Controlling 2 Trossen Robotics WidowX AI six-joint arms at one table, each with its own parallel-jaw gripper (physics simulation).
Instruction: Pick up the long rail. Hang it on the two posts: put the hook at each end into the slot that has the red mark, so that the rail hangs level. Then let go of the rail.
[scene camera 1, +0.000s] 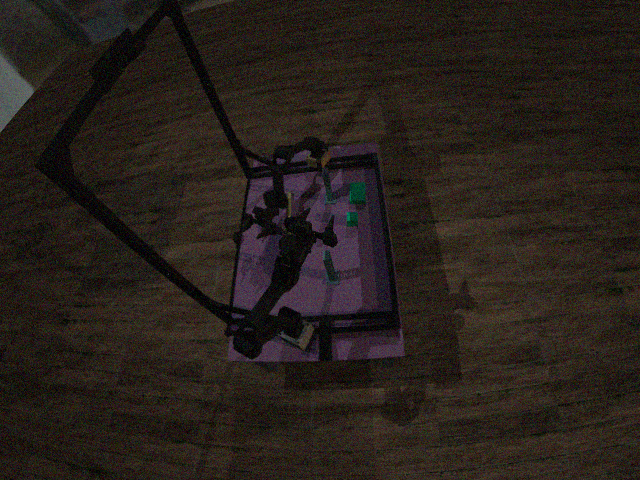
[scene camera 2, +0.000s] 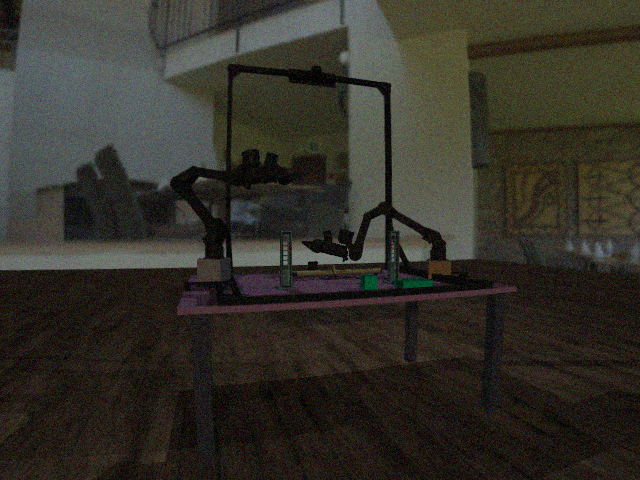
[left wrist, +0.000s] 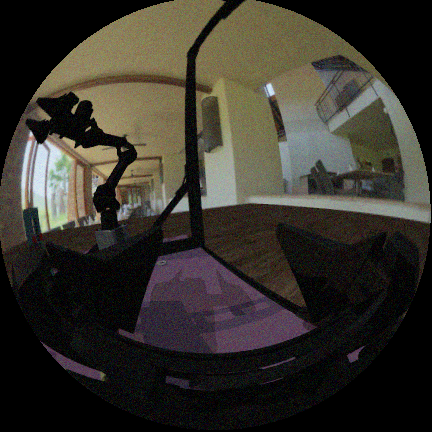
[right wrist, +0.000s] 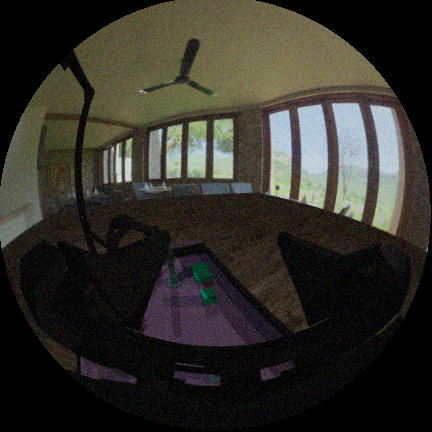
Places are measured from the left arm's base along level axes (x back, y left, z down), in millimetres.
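Where they show: left gripper, fingertip midpoint: (scene camera 1: 248, 235) (scene camera 2: 304, 242) (left wrist: 220, 230); right gripper, fingertip midpoint: (scene camera 1: 321, 211) (scene camera 2: 299, 172) (right wrist: 225, 236); left arm's base, link origin: (scene camera 1: 317, 154) (scene camera 2: 438, 260); right arm's base, link origin: (scene camera 1: 293, 329) (scene camera 2: 214, 258) (left wrist: 110, 227).
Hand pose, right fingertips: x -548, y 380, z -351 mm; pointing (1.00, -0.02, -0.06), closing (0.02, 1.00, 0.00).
Things, the pixels of their top centre, and the offset from my right fingertips. Level surfaces: height alone.
- long yellowish rail, top centre: (scene camera 2: 332, 264) (scene camera 1: 287, 226) dx +75, dy -292, dz +369 mm
- larger green block, top centre: (scene camera 2: 413, 279) (scene camera 1: 357, 191) (right wrist: 200, 269) dx +421, dy -82, dz +402 mm
- smaller green block, top centre: (scene camera 2: 368, 275) (right wrist: 207, 292) (scene camera 1: 352, 216) dx +255, dy -35, dz +382 mm
- pink table, surface height: dz +432 mm
The long yellowish rail (scene camera 1: 290, 204) (scene camera 2: 359, 271) lies on the table behind the posts in scene camera 2; arms partly hide it in scene camera 1. Two upright slotted posts stand on the table: one post (scene camera 1: 328, 267) (scene camera 2: 285, 260) and another post (scene camera 1: 327, 186) (scene camera 2: 393, 258) (right wrist: 172, 267). A small red mark shows on a post (left wrist: 32, 224) in the left wrist view. My left gripper (scene camera 1: 272, 232) (scene camera 2: 303, 243) (left wrist: 220, 230) is open and empty, above the rail. My right gripper (scene camera 1: 320, 213) (scene camera 2: 295, 176) (right wrist: 225, 236) is open and empty, much higher.
A larger green block (scene camera 1: 357, 192) (scene camera 2: 415, 283) (right wrist: 202, 272) and a smaller green block (scene camera 1: 352, 219) (scene camera 2: 369, 281) (right wrist: 208, 296) lie near the posts. A tall black frame (scene camera 1: 204, 87) (scene camera 2: 387, 144) (left wrist: 191, 125) rises over the pink table (scene camera 1: 341, 299).
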